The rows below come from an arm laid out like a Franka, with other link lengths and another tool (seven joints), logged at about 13 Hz.
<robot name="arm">
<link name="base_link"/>
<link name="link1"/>
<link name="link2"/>
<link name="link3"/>
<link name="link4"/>
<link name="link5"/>
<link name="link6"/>
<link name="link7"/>
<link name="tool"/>
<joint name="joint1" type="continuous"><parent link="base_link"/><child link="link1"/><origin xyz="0.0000 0.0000 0.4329"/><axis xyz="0 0 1"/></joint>
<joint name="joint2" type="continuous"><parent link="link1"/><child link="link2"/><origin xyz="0.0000 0.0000 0.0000"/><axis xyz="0 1 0"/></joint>
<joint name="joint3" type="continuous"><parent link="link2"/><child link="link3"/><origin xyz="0.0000 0.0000 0.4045"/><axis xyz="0 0 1"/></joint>
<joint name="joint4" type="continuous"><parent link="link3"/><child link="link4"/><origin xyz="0.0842 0.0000 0.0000"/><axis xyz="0 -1 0"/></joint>
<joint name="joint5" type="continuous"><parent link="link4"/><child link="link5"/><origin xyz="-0.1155 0.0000 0.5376"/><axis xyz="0 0 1"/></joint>
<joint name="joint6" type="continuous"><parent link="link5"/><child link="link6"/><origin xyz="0.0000 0.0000 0.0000"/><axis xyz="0 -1 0"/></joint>
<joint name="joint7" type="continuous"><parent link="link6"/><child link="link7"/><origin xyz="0.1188 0.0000 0.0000"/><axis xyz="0 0 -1"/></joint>
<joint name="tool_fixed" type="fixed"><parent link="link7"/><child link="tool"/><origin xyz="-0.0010 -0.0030 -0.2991" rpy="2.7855 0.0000 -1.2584"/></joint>
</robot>
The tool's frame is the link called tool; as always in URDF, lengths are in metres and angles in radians. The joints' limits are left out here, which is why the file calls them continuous.
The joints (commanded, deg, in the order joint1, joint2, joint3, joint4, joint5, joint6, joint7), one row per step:
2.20, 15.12, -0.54, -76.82, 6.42, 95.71, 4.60
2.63, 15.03, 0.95, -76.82, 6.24, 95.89, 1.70
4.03, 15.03, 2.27, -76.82, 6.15, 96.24, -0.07
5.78, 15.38, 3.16, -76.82, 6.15, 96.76, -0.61
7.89, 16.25, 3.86, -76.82, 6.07, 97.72, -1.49
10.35, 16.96, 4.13, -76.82, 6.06, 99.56, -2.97
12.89, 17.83, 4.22, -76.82, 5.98, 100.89, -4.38
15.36, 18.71, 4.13, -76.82, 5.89, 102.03, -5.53
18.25, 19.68, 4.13, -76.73, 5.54, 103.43, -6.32
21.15, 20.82, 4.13, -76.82, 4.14, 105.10, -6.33
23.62, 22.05, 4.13, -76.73, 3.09, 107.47, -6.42
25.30, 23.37, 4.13, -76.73, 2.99, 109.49, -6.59
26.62, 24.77, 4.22, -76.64, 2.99, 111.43, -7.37
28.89, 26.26, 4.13, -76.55, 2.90, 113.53, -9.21
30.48, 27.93, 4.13, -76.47, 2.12, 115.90, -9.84
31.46, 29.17, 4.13, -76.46, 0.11, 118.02, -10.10
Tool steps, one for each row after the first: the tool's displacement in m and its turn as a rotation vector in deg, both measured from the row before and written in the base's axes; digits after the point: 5 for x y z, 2 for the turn. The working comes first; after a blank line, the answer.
Tool pose at each row, in the base's axes (x y z in m, rotation vector in deg; the steps are taken from these numbers as rounded here):
0.86378, 0.05484, 0.60935, 135.24, -102.85, -20.09
0.86245, 0.08083, 0.61126, 139.35, -97.16, -18.84
0.85973, 0.11954, 0.61237, 143.06, -91.77, -17.78
0.85720, 0.15819, 0.60860, 145.53, -87.88, -17.33
0.85607, 0.19971, 0.59792, 148.10, -83.28, -16.75
0.85683, 0.24185, 0.59172, 151.46, -78.43, -14.83
0.85380, 0.28240, 0.58162, 154.08, -73.35, -13.54
0.84909, 0.31940, 0.57070, 156.11, -68.78, -12.51
0.84161, 0.36324, 0.55994, 158.13, -64.00, -11.03
0.83434, 0.40326, 0.54444, 159.00, -59.94, -8.77
0.83128, 0.44048, 0.53176, 160.40, -56.71, -6.13
0.82891, 0.46945, 0.51574, 161.65, -54.51, -5.16
0.82753, 0.49481, 0.49920, 163.02, -51.84, -4.22
0.81873, 0.53160, 0.48133, 164.95, -46.53, -2.52
0.81630, 0.55812, 0.46076, 165.87, -43.49, -0.56
0.81970, 0.57152, 0.44570, 165.86, -41.19, 2.70

-0.00133, 0.02599, 0.00191, 0.03, -0.59, 4.73
-0.00272, 0.03871, 0.00111, 0.17, -0.55, 4.39
-0.00253, 0.03865, -0.00377, 0.24, -0.21, 3.08
-0.00113, 0.04152, -0.01068, 0.12, -0.18, 3.54
0.00076, 0.04214, -0.00620, 0.26, -1.28, 3.95
-0.00303, 0.04055, -0.01010, 0.02, -0.64, 3.86
-0.00471, 0.03700, -0.01092, -0.07, -0.43, 3.38
-0.00748, 0.04384, -0.01076, -0.15, -0.71, 3.53
-0.00727, 0.04002, -0.01550, -1.04, -0.94, 2.90
-0.00306, 0.03722, -0.01268, -0.35, -1.54, 2.49
-0.00237, 0.02897, -0.01602, 0.29, -0.65, 1.70
-0.00138, 0.02536, -0.01654, 0.33, -0.61, 2.01
-0.00880, 0.03679, -0.01787, 0.11, -0.92, 3.83
-0.00243, 0.02652, -0.02057, -0.21, -1.13, 2.21
0.00340, 0.01340, -0.01506, -1.06, -1.85, 1.64

